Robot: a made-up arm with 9 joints. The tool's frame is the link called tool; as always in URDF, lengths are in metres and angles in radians.
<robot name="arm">
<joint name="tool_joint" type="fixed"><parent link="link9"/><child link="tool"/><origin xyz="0.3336 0.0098 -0.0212" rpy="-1.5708 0 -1.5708"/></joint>
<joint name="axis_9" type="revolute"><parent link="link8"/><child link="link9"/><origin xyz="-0.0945 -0.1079 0.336" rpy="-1.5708 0 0"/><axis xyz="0 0 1"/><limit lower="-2.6" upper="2.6"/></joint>
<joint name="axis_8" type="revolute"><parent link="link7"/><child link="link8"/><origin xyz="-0.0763 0.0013 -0.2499" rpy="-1.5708 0 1.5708"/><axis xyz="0 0 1"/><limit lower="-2.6" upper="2.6"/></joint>
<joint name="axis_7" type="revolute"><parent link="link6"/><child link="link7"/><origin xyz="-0.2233 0.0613 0.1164" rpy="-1.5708 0 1.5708"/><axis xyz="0 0 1"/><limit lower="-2.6" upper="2.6"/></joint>
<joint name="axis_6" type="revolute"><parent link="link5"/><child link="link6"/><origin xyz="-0.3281 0.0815 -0.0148" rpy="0 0 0"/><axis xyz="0 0 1"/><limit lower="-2.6" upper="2.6"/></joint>
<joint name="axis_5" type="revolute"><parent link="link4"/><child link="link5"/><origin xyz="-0.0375 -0.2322 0.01" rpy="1.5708 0 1.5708"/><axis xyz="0 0 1"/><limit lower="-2.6" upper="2.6"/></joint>
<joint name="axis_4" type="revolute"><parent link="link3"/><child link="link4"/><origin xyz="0.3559 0.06 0.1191" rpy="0 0 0"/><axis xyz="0 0 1"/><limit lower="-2.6" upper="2.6"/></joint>
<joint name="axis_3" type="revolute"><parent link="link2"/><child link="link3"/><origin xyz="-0.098 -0.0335 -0.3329" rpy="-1.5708 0 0"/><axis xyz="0 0 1"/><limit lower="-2.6" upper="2.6"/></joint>
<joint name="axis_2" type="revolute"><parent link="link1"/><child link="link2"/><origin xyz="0.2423 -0.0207 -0.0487" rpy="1.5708 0 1.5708"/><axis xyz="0 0 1"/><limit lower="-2.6" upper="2.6"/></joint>
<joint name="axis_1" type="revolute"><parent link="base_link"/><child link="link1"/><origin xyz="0 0 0.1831" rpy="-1.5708 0 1.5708"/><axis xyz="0 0 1"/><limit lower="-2.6" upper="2.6"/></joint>
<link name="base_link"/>
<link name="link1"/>
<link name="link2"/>
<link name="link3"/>
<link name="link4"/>
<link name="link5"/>
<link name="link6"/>
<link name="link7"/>
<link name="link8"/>
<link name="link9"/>
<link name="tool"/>
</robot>
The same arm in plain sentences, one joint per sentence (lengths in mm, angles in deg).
The arm has nine revolute joints in a row. What follows holds with every joint at zero, and every direction is one of the base frame's.
Joint 1 lies 183.1 mm along +z from the base frame's origin and turns about -x, from -148.97 to 148.97 deg.
Joint 2 lies 48.7 mm along +x and 242.3 mm along +y and 20.7 mm along +z from joint 1 and turns about +y, from -148.97 to 148.97 deg.
Joint 3 lies 33.5 mm along +x and 332.9 mm along -y and 98 mm along +z from joint 2 and turns about -x, from -148.97 to 148.97 deg.
Joint 4 lies 119.1 mm along -x and 60 mm along -y and 355.9 mm along -z from joint 3 and turns about -x, from -148.97 to 148.97 deg.
Joint 5 lies 10 mm along -x and 232.2 mm along +y and 37.5 mm along +z from joint 4 and turns about -z, from -148.97 to 148.97 deg.
Joint 6 lies 81.5 mm along -x and 328.1 mm along +y and 14.8 mm along +z from joint 5 and turns about -z, from -148.97 to 148.97 deg.
Joint 7 lies 61.3 mm along -x and 223.3 mm along +y and 116.4 mm along -z from joint 6 and turns about +y, from -148.97 to 148.97 deg.
Joint 8 lies 76.3 mm along +x and 249.9 mm along -y and 1.3 mm along +z from joint 7 and turns about +x, from -148.97 to 148.97 deg.
Joint 9 lies 336 mm along +x and 107.9 mm along +y and 94.5 mm along -z from joint 8 and turns about -y, from -148.97 to 148.97 deg.
The tool frame, which is the frame that the pose is given for, lies 9.8 mm along -x and 21.2 mm along +y and 333.6 mm along +z from joint 9; its axes are the base frame's turned by roll 0, pitch 0 and yaw 0 deg (as in URDF: about the fixed x, then y, then z).

